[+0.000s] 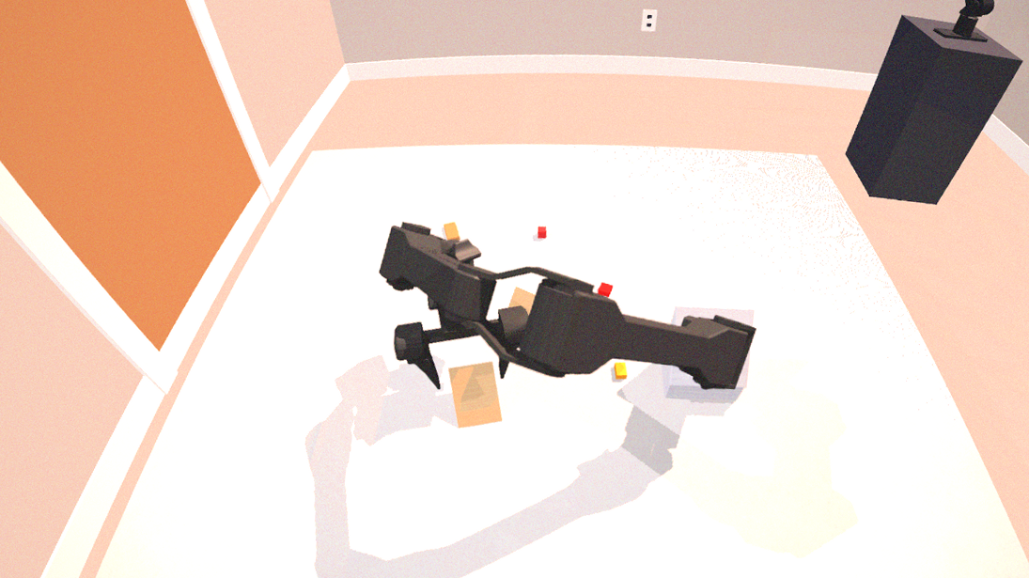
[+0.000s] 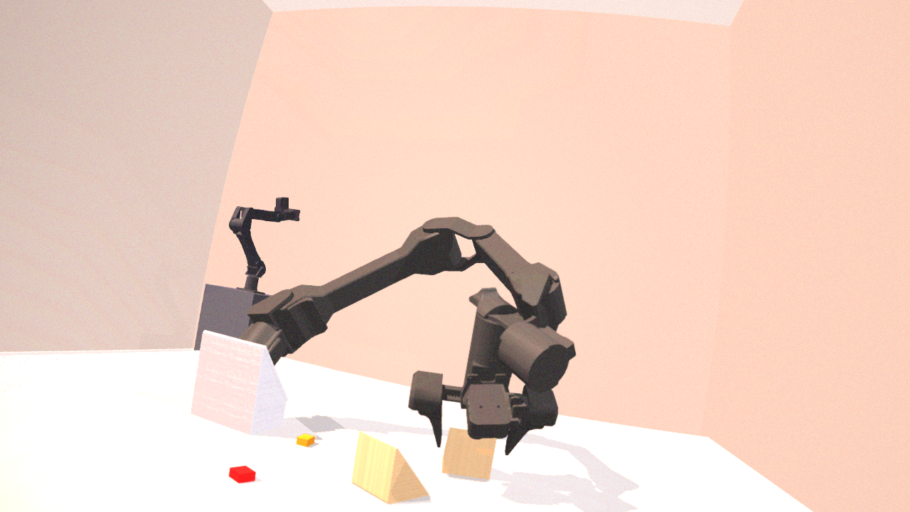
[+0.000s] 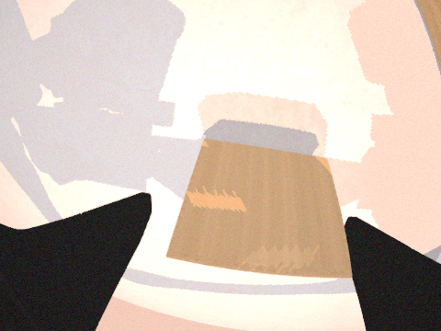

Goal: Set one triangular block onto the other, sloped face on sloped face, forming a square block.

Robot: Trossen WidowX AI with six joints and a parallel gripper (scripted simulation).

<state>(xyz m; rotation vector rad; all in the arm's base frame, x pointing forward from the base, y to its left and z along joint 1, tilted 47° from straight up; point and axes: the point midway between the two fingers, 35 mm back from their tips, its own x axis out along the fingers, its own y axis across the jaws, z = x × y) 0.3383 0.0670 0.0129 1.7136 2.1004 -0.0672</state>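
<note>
The wooden triangular block lies 10 mm behind my gripper tip and 20 mm below it. From my gripper tip the other things lie so: yellow cube (220 mm behind, 60 mm to the right, 30 mm below).
</note>
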